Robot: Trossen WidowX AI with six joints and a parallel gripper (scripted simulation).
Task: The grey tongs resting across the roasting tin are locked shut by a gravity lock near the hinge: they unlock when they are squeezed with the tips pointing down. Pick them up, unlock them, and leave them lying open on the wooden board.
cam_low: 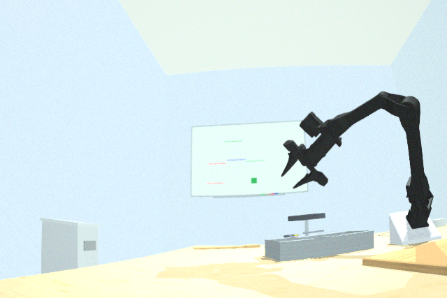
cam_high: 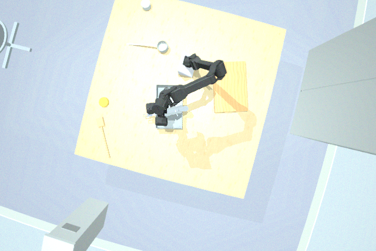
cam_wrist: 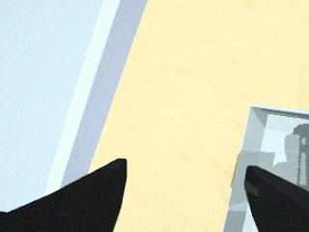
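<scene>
The yellow lock piece lies 3 cm behind my gripper tip, 5 cm to the right of it and 17 cm below it. The rest, counted from my gripper tip: wooden board: 35 cm behind, 40 cm to the left, 23 cm below; roasting tin: 9 cm behind, 2 cm to the left, 21 cm below.
</scene>
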